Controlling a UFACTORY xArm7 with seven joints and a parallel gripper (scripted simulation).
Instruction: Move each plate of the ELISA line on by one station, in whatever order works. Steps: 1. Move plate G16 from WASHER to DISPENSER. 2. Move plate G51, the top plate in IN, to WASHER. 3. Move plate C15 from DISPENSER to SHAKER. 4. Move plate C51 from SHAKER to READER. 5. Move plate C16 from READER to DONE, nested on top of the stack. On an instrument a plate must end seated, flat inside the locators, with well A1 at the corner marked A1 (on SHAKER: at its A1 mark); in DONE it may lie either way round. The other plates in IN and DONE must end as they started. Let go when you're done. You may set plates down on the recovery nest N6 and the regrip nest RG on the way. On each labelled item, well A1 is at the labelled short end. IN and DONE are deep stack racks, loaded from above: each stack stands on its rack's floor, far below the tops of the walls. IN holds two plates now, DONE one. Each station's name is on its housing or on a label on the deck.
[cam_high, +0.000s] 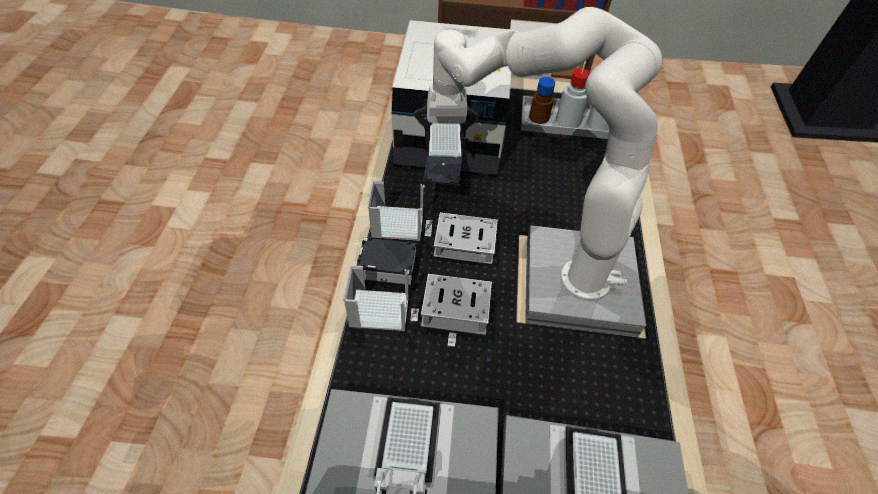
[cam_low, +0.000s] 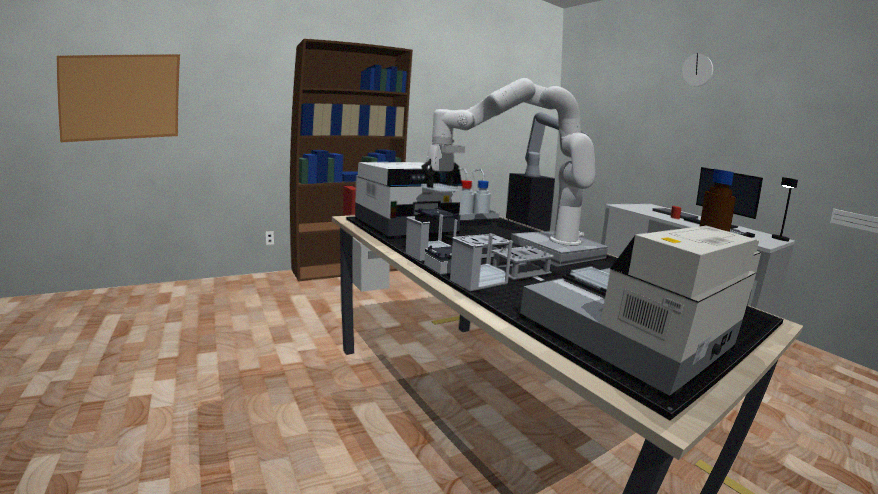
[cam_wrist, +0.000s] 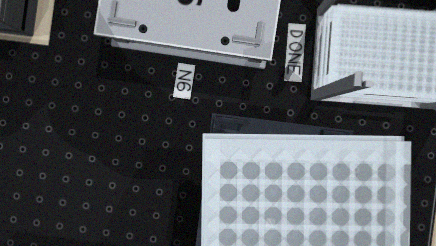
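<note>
Right now the dark pull-out tray is 11 cm below my hand.
</note>
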